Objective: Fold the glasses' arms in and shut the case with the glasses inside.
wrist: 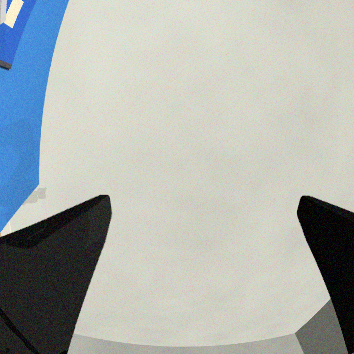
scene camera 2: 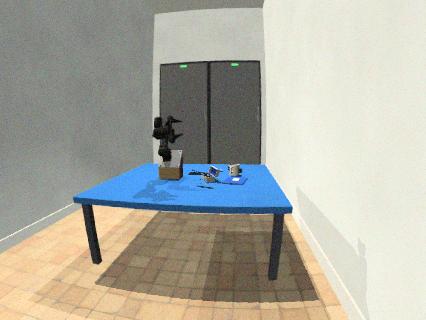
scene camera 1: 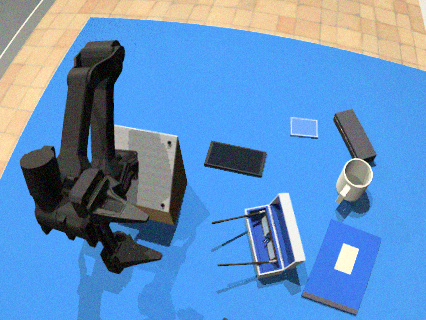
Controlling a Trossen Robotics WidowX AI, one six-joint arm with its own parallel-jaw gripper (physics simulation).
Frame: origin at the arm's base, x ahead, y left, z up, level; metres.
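Seen in the pictures: gripper, fingertip midpoint: [wrist: 209,205] [scene camera 2: 182,127] [scene camera 1: 155,239]; arm's base, link origin: [scene camera 2: 167,158] [scene camera 1: 124,164].
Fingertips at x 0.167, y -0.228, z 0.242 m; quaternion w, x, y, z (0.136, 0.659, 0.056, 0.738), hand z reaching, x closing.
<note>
Offsets run from my fingertips to a thing's top centre. "*": to the spot under its first point.
The white case [scene camera 1: 293,226] [scene camera 2: 209,178] with a blue lining stands open on the table, its lid raised along the right side in scene camera 1. The glasses @[* dx +0.179, dy +0.126, dz -0.376 m] [scene camera 1: 270,249] lie in it with lenses inside the tray. Both thin dark glasses' arms stick out to the left over the case's rim, unfolded and roughly parallel, above their shadows. My gripper [scene camera 1: 154,237] [scene camera 2: 181,127] [wrist: 209,205] is open and empty. It is raised high above the table, to the left of the case and apart from it. The case and glasses do not show in the wrist view.
A block [scene camera 1: 150,172] [scene camera 2: 171,173] stands under the arm. A dark phone @[dx +0.063, dy +0.364, dz -0.390 m] [scene camera 1: 235,158] lies behind the case; a pale square @[* dx +0.238, dy +0.484, dz -0.392 m] [scene camera 1: 304,128] and a dark box @[dx +0.385, dy +0.473, dz -0.363 m] [scene camera 1: 354,135] lie farther back. A mug @[* dx +0.388, dy +0.339, dz -0.390 m] [scene camera 1: 355,181] [scene camera 2: 234,170] and a blue notebook @[dx +0.368, dy +0.105, dz -0.390 m] [scene camera 1: 320,270] [wrist: 10,45] are to the right. A pen-like object @[dx +0.160, dy -0.084, dz -0.388 m] [scene camera 2: 205,187] lies nearer.
</note>
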